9 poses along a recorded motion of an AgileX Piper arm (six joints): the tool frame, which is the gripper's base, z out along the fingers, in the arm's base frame.
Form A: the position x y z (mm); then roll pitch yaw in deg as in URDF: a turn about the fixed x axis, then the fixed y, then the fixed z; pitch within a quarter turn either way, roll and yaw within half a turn.
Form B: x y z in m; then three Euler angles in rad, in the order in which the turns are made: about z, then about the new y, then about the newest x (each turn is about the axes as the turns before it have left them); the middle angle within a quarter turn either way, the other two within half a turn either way. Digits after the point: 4 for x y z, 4 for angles.
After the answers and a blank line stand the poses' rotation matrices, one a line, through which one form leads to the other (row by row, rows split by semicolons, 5 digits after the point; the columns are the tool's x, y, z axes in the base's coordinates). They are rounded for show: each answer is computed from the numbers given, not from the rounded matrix.
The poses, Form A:
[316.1, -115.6, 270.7, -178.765, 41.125, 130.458]
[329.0, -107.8, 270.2, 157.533, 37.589, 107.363]
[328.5, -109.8, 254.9, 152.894, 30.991, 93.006]
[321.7, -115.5, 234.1, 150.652, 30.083, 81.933]
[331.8, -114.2, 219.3, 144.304, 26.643, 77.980]
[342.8, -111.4, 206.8, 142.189, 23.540, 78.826]
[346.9, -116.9, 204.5, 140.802, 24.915, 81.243]
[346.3, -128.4, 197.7, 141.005, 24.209, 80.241]
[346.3, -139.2, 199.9, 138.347, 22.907, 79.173]
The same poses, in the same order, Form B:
[0.3161, -0.1156, 0.2707, 2.2769, 0.7178, -3.1200]
[0.3290, -0.1078, 0.2702, 1.8738, 0.6561, 2.7495]
[0.3285, -0.1098, 0.2549, 1.6233, 0.5409, 2.6685]
[0.3217, -0.1155, 0.2341, 1.4300, 0.5250, 2.6294]
[0.3318, -0.1142, 0.2193, 1.3610, 0.4650, 2.5186]
[0.3428, -0.1114, 0.2068, 1.3758, 0.4109, 2.4817]
[0.3469, -0.1169, 0.2045, 1.4180, 0.4348, 2.4575]
[0.3463, -0.1284, 0.1977, 1.4005, 0.4225, 2.4610]
[0.3463, -0.1392, 0.1999, 1.3818, 0.3998, 2.4146]

-0.48879 0.76990 0.41028; 0.57315 0.63795 -0.51430; -0.65770 -0.01624 -0.75310
-0.23647 0.81243 0.53296; 0.75630 0.49826 -0.42397; -0.60999 0.30282 -0.73226
-0.04495 0.87664 0.47905; 0.85607 0.28097 -0.43382; -0.51490 0.39059 -0.76309
0.12143 0.89751 0.42395; 0.85674 0.12092 -0.50138; -0.50125 0.42409 -0.75425
0.18614 0.84881 0.49485; 0.87422 0.08679 -0.47771; -0.44843 0.52153 -0.72589
0.17766 0.82251 0.54029; 0.89940 0.08711 -0.42836; -0.39939 0.56204 -0.72429
0.13808 0.80647 0.57493; 0.89636 0.14516 -0.41889; -0.42127 0.57318 -0.70284
0.15460 0.80969 0.56613; 0.89886 0.12256 -0.42075; -0.41007 0.57391 -0.70885
0.17303 0.78248 0.59816; 0.90474 0.11373 -0.41050; -0.38924 0.61220 -0.68826

